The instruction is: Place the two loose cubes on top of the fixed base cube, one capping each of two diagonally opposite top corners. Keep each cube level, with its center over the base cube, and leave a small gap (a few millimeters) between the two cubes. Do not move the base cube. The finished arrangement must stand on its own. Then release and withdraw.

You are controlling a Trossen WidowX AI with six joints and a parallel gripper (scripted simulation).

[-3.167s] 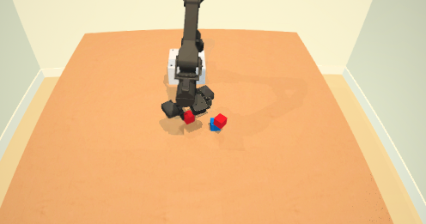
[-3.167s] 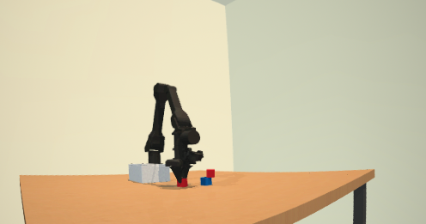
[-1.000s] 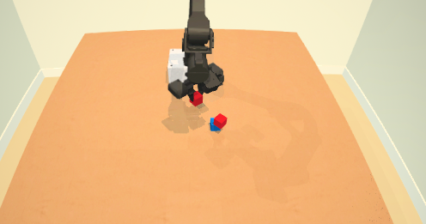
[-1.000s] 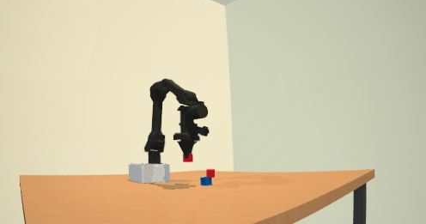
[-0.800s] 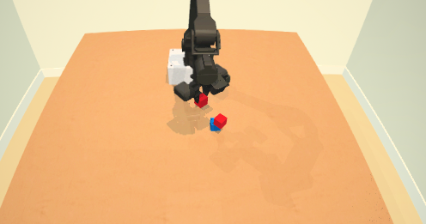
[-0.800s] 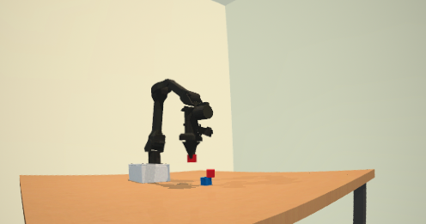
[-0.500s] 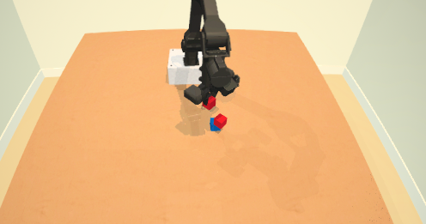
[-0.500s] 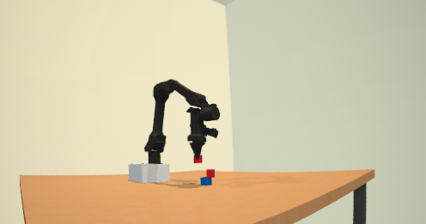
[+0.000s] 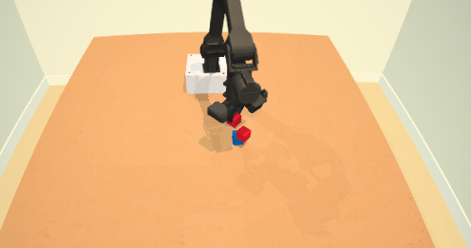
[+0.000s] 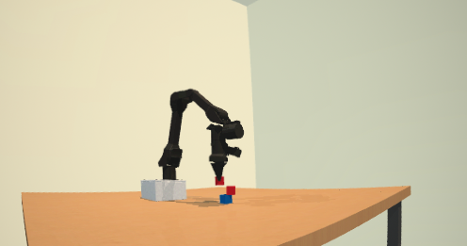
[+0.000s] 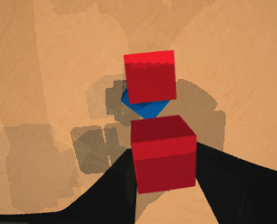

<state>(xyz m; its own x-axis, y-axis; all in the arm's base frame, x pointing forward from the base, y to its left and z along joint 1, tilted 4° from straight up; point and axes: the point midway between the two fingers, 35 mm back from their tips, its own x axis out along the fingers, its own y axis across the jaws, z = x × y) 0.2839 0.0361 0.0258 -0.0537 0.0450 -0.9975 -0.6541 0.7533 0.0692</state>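
Right now my gripper tip is 70 mm above the blue base cube, 20 mm short of it and 10 mm to the right of it.
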